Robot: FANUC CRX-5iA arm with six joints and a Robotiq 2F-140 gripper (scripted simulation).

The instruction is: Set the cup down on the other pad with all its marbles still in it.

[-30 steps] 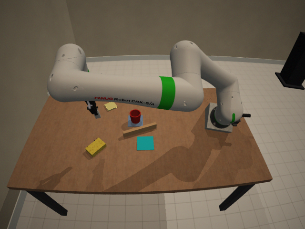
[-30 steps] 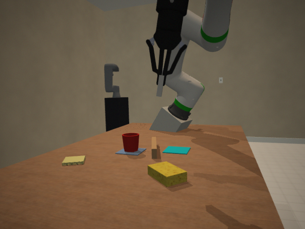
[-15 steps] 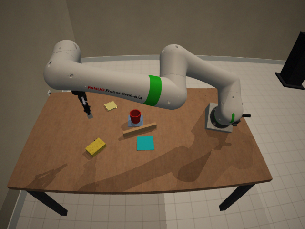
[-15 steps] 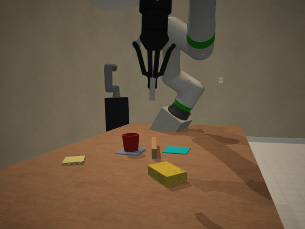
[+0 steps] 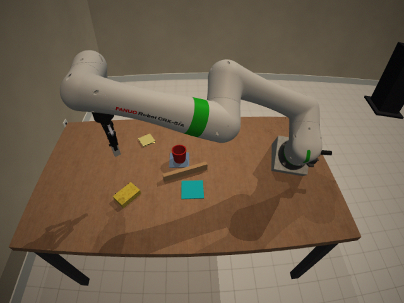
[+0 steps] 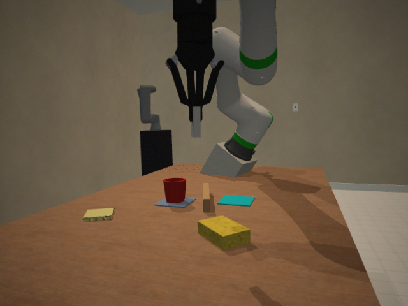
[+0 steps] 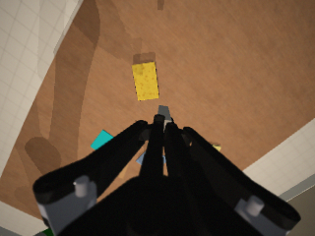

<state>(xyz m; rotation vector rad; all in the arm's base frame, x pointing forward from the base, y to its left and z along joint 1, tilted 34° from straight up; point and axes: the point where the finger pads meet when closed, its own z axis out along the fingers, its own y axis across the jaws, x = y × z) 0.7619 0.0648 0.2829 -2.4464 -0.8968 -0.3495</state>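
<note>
Now: the red cup 210 mm behind my hand, 210 mm to the right of it and 230 mm below it. Also, from my hand: thick yellow sponge 10 mm behind, 50 mm to the left, 240 mm below; then wooden rail 260 mm behind, 120 mm to the right, 250 mm below; then teal pad 300 mm behind, 30 mm to the right, 270 mm below.
</note>
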